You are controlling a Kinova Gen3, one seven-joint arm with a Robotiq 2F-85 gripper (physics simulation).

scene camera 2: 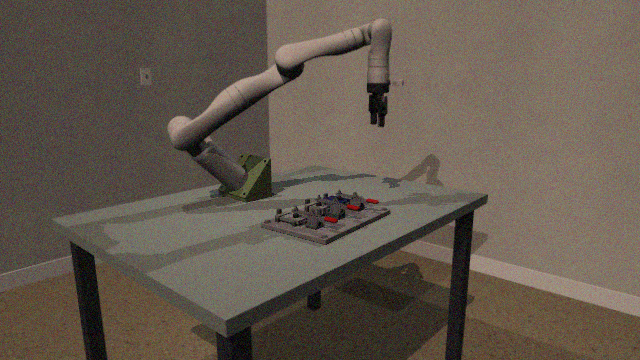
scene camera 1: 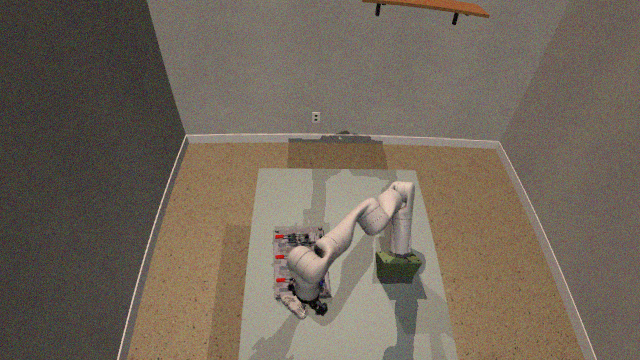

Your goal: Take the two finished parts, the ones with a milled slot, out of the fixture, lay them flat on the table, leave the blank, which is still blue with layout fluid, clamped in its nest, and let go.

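Places are measured from the arm's base along level axes (x ahead, y left, z up), in millimetres.
Where they show: gripper, fingertip midpoint: [scene camera 2: 377,125] [scene camera 1: 307,304]; arm's base, link origin: [scene camera 2: 238,180] [scene camera 1: 398,254].
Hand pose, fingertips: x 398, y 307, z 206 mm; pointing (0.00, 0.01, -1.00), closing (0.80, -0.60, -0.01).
Things, the pixels of their top centre, and the offset from my fingertips. "spot": a spot on its surface instead. Level surfaces: height alone.
- fixture, top centre: [scene camera 2: 328,215] [scene camera 1: 300,260] 44 mm ahead, 294 mm right, 250 mm down
- blue blank, surface spot: [scene camera 2: 336,199] spot: 70 mm ahead, 288 mm right, 195 mm down
- middle nest, surface spot: [scene camera 2: 318,208] spot: 22 mm ahead, 316 mm right, 227 mm down
- pale green table, surface height: 265 mm down
The fixture [scene camera 1: 276,270] [scene camera 2: 325,239] is a grey plate with three clamp nests and red-tipped handles. The blue blank [scene camera 2: 336,199] sits in the nest farthest from scene camera 2, and a bit of its blue shows beside the arm in scene camera 1. Grey shapes in the near nest [scene camera 2: 292,219] and the middle nest [scene camera 2: 318,208] look like the slotted parts; their slots are too small to make out. My gripper [scene camera 1: 321,308] [scene camera 2: 377,123] is open and empty. It points down, high above the table, beyond the fixture's blue-blank end in scene camera 2. The arm hides part of the fixture in scene camera 1.
The pale green table [scene camera 1: 370,320] [scene camera 2: 200,285] carries the fixture and the olive-green mount [scene camera 1: 397,268] [scene camera 2: 257,179] of the arm. Red clamp handles [scene camera 1: 280,257] [scene camera 2: 331,220] lie along one side of the fixture. An orange shelf [scene camera 1: 425,5] is on the wall.
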